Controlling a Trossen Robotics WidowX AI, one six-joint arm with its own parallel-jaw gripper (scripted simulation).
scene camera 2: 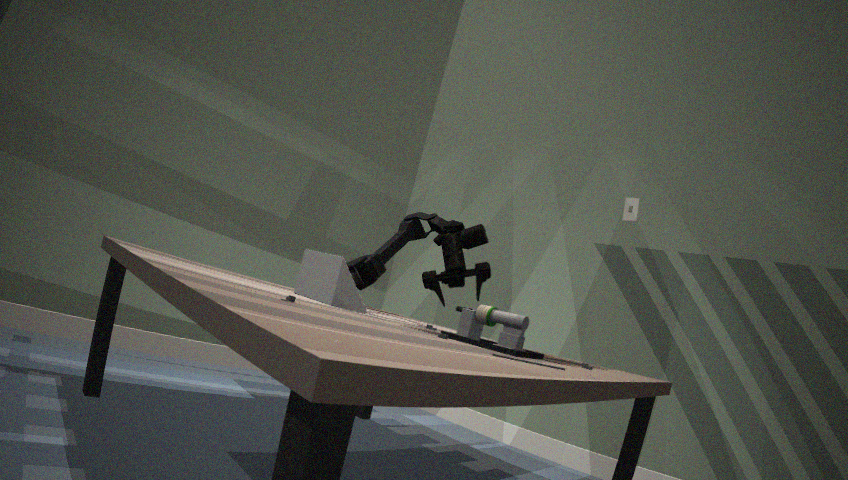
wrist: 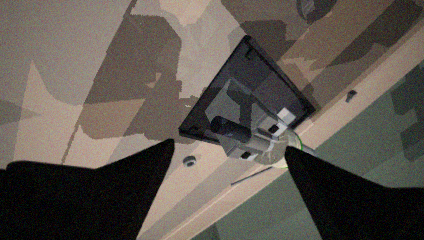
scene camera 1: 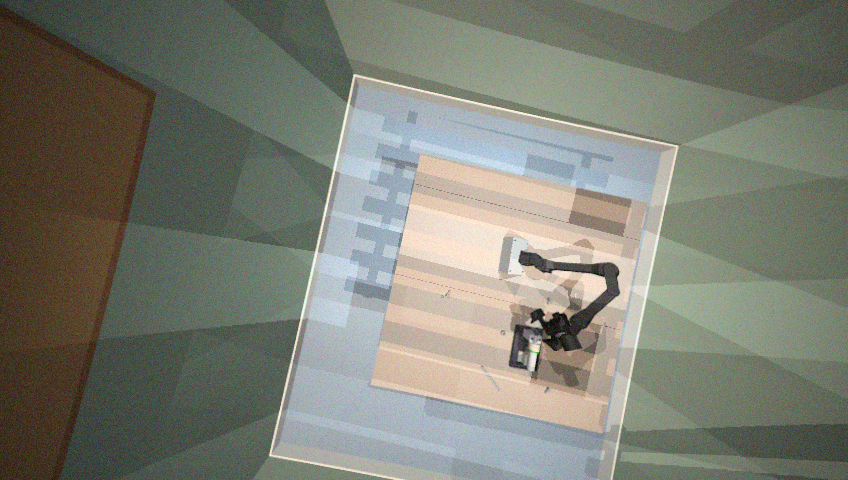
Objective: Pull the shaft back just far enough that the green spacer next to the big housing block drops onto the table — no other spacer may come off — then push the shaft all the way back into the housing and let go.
The same spot on a base plate: (scene camera 1: 521,357) is (scene camera 2: 506,346).
